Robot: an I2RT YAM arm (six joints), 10 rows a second.
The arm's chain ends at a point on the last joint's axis. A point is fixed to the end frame.
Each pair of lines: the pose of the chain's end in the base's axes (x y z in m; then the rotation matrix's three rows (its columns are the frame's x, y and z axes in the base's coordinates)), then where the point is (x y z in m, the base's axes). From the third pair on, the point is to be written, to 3 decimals.
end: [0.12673 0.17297 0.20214], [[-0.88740 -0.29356 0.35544], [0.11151 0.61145 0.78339], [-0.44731 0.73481 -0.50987]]
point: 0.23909 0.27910 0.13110
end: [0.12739 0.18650 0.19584], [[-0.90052 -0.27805 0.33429], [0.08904 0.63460 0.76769], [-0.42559 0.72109 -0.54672]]
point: 0.23681 0.29092 0.11798
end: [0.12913 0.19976 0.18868], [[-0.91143 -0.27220 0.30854], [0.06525 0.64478 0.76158], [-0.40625 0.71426 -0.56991]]
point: 0.235 0.304 0.106
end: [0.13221 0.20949 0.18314], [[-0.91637 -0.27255 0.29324], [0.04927 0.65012 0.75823], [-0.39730 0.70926 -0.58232]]
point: 0.236 0.314 0.098
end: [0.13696 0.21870 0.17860], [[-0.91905 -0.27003 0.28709], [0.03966 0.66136 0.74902], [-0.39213 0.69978 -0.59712]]
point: 0.240 0.322 0.091
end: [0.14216 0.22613 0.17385], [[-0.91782 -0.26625 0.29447], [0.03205 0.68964 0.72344], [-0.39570 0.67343 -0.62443]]
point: 0.246 0.326 0.083
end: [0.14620 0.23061 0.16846], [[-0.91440 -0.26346 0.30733], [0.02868 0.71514 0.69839], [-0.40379 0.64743 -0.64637]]
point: 0.252 0.326 0.075
